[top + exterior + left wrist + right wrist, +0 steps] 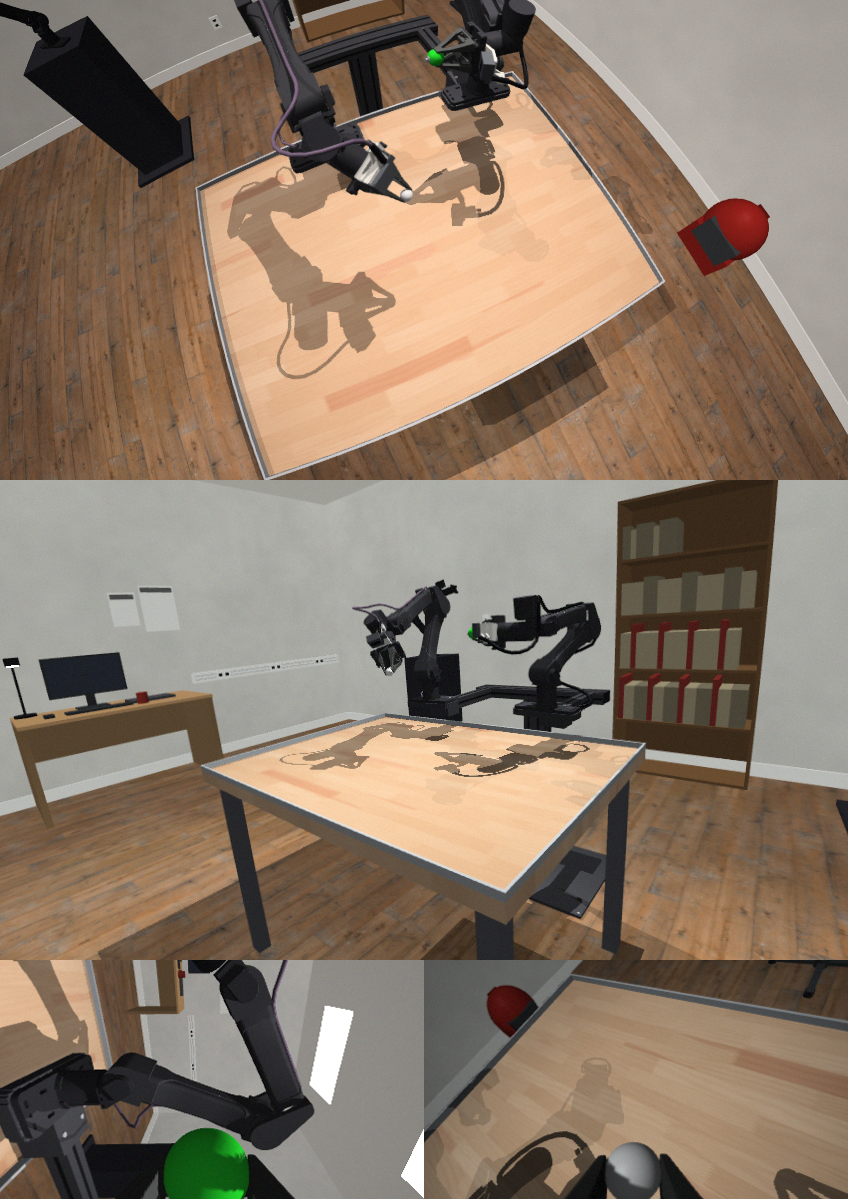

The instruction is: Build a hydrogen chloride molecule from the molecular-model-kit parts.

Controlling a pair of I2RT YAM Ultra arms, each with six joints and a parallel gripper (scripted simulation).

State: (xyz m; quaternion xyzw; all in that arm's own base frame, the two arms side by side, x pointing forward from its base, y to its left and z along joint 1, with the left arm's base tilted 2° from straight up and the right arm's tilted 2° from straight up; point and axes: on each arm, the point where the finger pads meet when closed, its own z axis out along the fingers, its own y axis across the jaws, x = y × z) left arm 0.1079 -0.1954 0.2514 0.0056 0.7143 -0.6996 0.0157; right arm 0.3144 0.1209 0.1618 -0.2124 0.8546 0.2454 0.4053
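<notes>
Now: right hand 220 mm past the grey peg, 160 mm to the right of it and 90 mm below it. Round my right hand: green ball 220 mm behind, 180 mm to the left, 90 mm above; then white ball right at my right hand.
The green ball lies 10 mm to the right of my left hand. Round my left hand: grey peg: 20 mm to the right; then white ball: 220 mm ahead, 180 mm to the right, 100 mm below.
</notes>
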